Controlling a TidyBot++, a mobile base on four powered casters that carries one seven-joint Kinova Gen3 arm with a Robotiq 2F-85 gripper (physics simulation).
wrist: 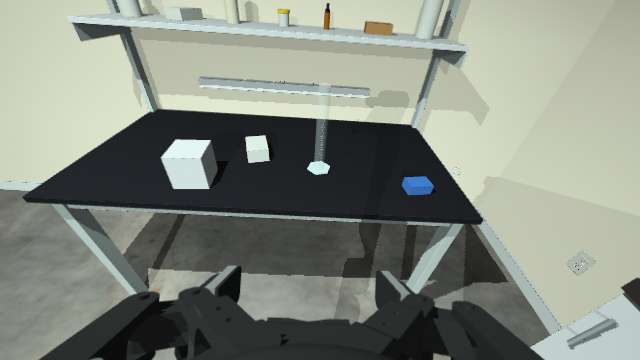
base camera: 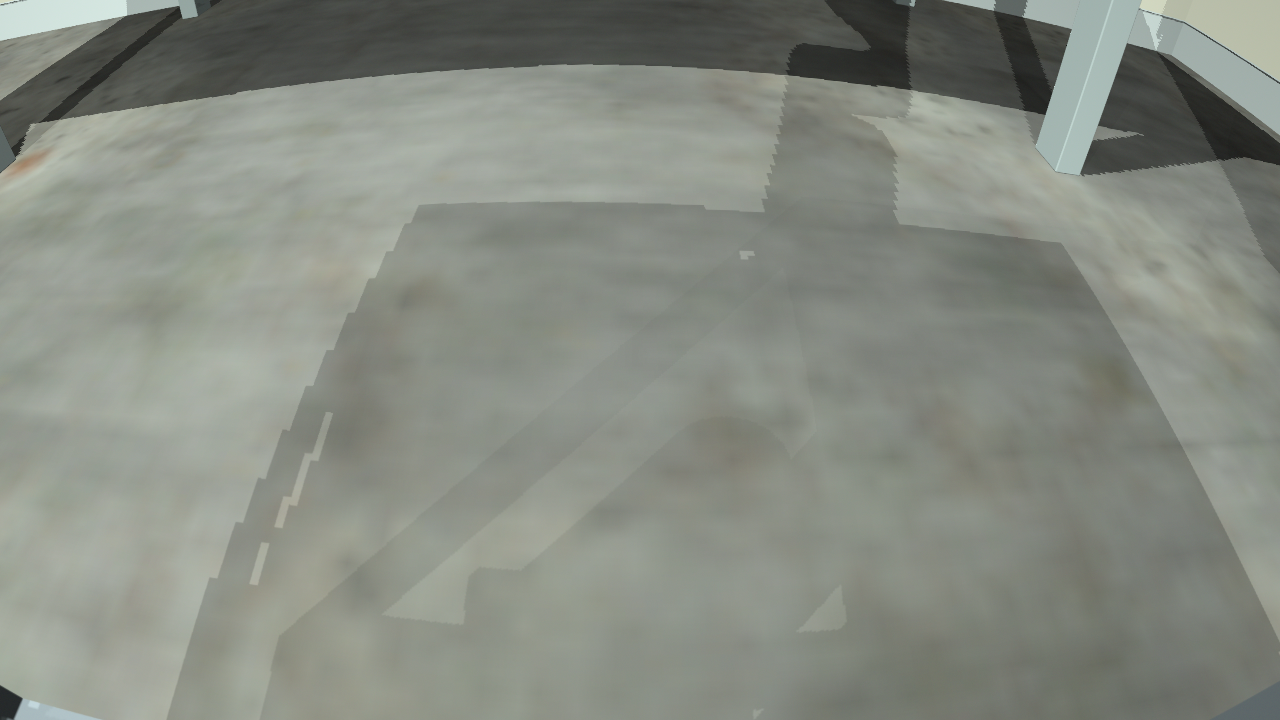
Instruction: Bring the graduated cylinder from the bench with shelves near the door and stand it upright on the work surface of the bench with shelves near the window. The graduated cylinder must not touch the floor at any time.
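Places are measured from the arm's base along level axes (x ahead, y left, z up), in millimetres.
Where they show: gripper, between the fingertips: [wrist: 308, 283].
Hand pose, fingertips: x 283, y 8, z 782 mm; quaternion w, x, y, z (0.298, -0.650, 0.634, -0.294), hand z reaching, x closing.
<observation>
Each offset is from my fingertips to the top centre of the thing. "spot": to the spot under its first point. Level surfaces: height alone.
The clear graduated cylinder @[dx +725, dy -12, dz -82 mm] [wrist: 321, 132] stands upright on its pale hexagonal foot on the black top of a bench with a shelf @[dz -417 mm] [wrist: 280, 202] in the wrist view. It is right of the middle of the bench top. My gripper [wrist: 308, 283] is open, with its fingers wide apart at the bottom of the wrist view. It is in front of the bench and apart from the cylinder. The gripper and the cylinder do not show in the base camera view. I cannot tell from these frames where the other bench is.
A large white box @[dx +605, dy +439, dz -287 mm] [wrist: 187, 167] and a smaller white box @[dx +801, dy +258, dz -359 mm] [wrist: 257, 150] are left of the cylinder; a blue block @[dx +626, dy -391, dz -377 mm] [wrist: 417, 185] is right. The shelf [wrist: 270, 32] holds bottles and boxes. A bench leg @[spot: dx +513, dy -521, dz -1064 mm] [base camera: 1087, 89] stands upper right. A white cabinet [wrist: 590, 320] is at the lower right.
</observation>
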